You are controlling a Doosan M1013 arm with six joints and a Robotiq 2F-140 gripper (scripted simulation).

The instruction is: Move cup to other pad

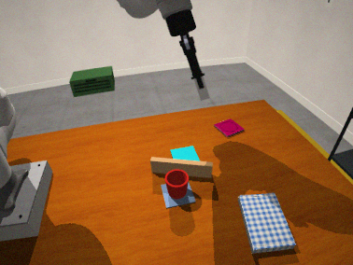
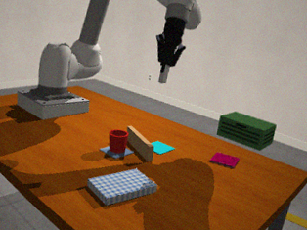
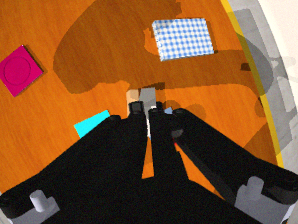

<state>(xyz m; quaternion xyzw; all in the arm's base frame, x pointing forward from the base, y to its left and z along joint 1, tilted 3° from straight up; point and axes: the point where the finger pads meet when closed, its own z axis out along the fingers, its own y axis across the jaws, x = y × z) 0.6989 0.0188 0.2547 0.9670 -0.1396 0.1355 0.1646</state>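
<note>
Right now my hand is 29 cm above the red cup, 10 cm to the left of it and 10 cm past it. The rest, counted from my hand: magenta flat block: 31 cm below, 21 cm ahead, 20 cm to the left; then pad: 33 cm below, 10 cm to the right, 10 cm behind; then wooden rail: 30 cm below, 7 cm behind, 2 cm to the right.
</note>
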